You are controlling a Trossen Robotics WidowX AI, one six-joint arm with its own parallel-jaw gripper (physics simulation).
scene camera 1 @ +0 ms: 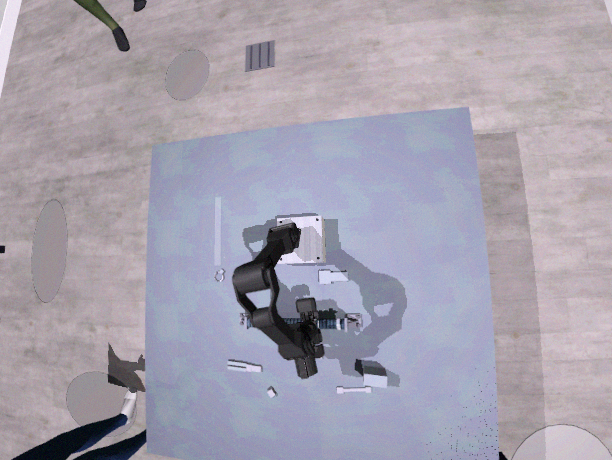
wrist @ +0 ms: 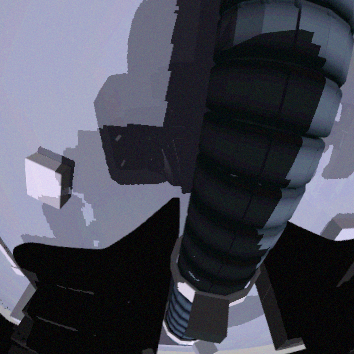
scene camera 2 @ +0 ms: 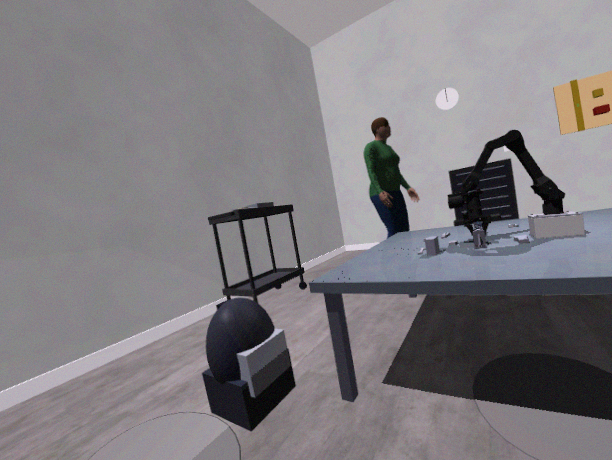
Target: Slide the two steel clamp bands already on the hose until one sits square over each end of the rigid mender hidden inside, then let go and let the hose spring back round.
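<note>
The dark ribbed hose [scene camera 1: 327, 323] [wrist: 250, 150] lies between two end holders [scene camera 1: 354, 320] [scene camera 1: 243, 320]. It slants through the wrist view. My gripper [scene camera 1: 310, 322] [scene camera 2: 478, 231] [wrist: 206, 203] is low over the hose, one finger on each side, shut on a steel clamp band [wrist: 209, 316] whose square lug faces the camera. The arm hides this band in scene camera 1. The other band shows as a pale ring [scene camera 1: 340, 324] [wrist: 178, 336] around the hose, nearer the right holder in scene camera 1. The mender is hidden inside the hose.
The arm stands on a white base box [scene camera 1: 315, 240] [scene camera 2: 555, 226]. A grey block [scene camera 1: 375, 381] [scene camera 2: 431, 245], a bar [scene camera 1: 354, 390], a small cube [scene camera 1: 271, 392] [wrist: 44, 182], a slotted piece [scene camera 1: 244, 366], a loose ring [scene camera 1: 220, 275] and a flat part [scene camera 1: 327, 276] lie around the hose.
</note>
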